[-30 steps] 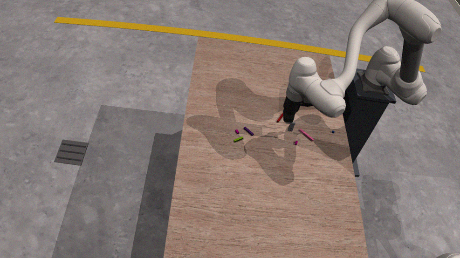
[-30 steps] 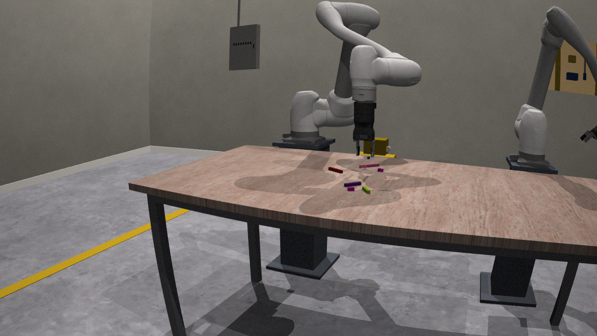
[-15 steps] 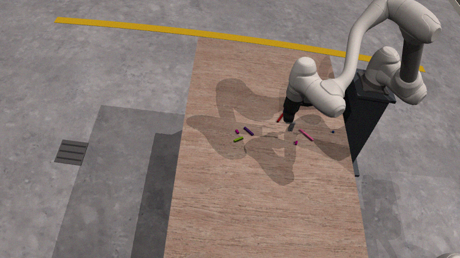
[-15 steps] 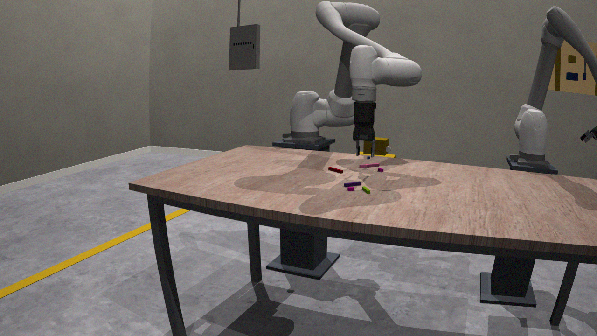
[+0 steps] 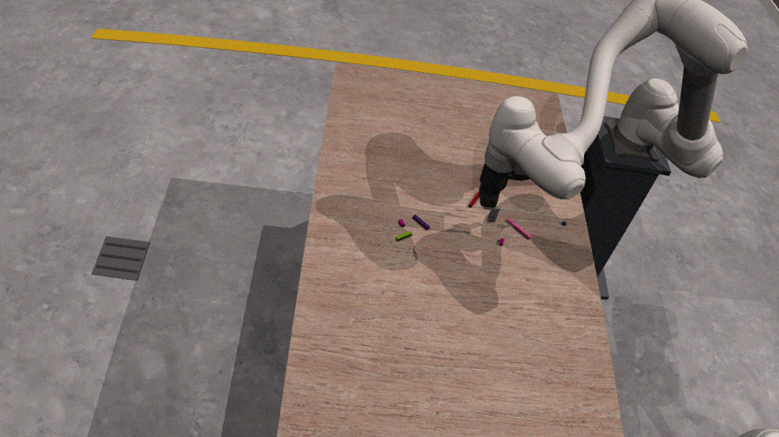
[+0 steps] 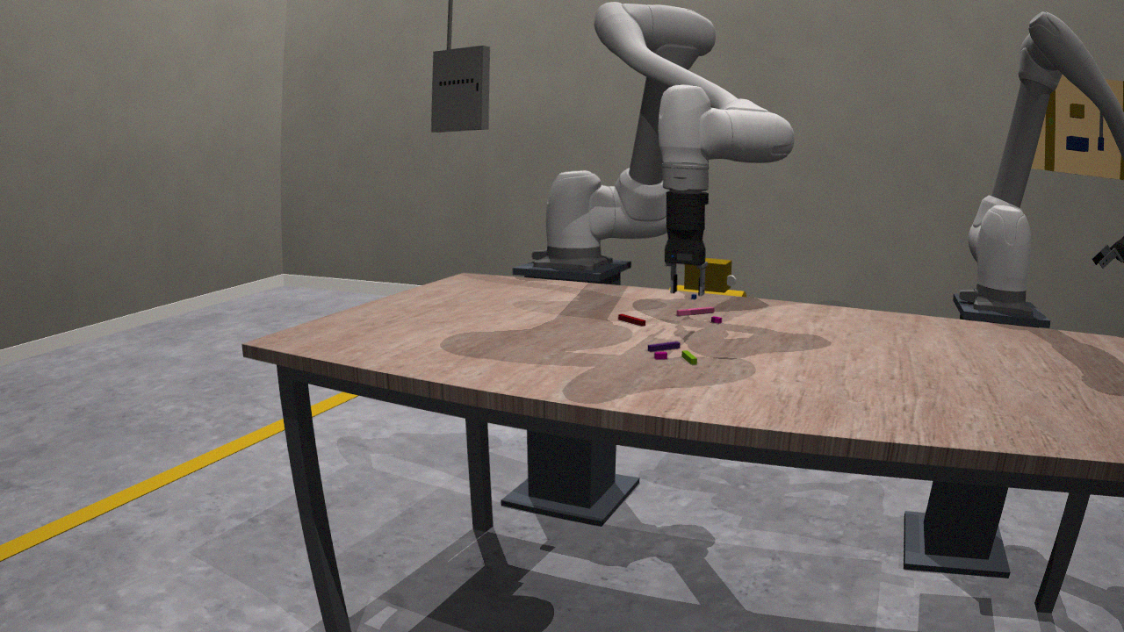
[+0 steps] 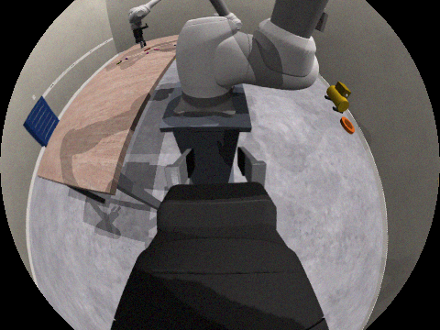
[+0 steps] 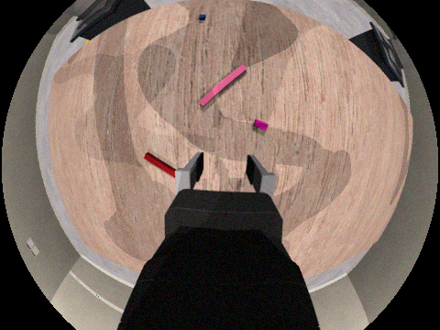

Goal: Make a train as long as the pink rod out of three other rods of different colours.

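Observation:
My right gripper is now 250 mm past the blue rod, 50 mm to the left of it and 70 mm above it. The rest, counted from my right hand: red rod (30 mm ahead, 110 mm to the right, 70 mm below); then purple rod (190 mm ahead, 10 mm to the left, 70 mm below); then pink rod (100 mm behind, 10 mm to the right, 70 mm below).

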